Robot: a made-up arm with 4 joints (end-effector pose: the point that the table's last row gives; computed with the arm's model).
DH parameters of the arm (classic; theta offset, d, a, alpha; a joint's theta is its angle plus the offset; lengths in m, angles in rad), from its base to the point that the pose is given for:
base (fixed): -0.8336 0 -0.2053 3.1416
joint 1: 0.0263 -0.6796 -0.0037 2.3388
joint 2: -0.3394 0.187 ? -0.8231
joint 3: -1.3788 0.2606 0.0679 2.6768
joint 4: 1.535 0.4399 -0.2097 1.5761
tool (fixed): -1.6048 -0.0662 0 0
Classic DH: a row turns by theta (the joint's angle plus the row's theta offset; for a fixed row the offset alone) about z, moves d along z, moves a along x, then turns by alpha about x.
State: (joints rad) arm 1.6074 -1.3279 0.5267 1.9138
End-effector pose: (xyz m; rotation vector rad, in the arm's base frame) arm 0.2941 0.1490 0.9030 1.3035 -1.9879 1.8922
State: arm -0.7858 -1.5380 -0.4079 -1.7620
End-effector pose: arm 0.0227 0.3246 0.4846 0.7096 -1.0214 0.4572
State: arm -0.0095 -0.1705 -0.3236 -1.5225
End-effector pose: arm -0.2009 0.3881 0.5498 1.1090 -0.2112 0.0413
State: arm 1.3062 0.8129 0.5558 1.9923
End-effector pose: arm -0.1764 -0.0033 1.1442 -0.8033 0.5750 -0.2929
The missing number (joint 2, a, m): -0.037
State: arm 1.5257 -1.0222 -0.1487 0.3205
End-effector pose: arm 0.0542 0.2675 0.7395 -1.2396 0.5218 -2.1822
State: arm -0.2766 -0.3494 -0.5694 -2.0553
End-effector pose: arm -0.1957 0.4199 0.4784 1.3295 -0.2050 0.3896
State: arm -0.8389 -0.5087 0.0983 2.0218
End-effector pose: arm -0.4856 0.3512 0.9864 -2.0490 -0.7001 0.0041
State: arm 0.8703 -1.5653 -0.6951 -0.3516
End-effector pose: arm -0.0894 0.2245 0.6160 -1.6912 -0.2227 -1.7282
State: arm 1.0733 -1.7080 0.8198 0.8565
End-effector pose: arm 0.0518 0.3594 0.7492 -1.1059 0.1021 -2.2540
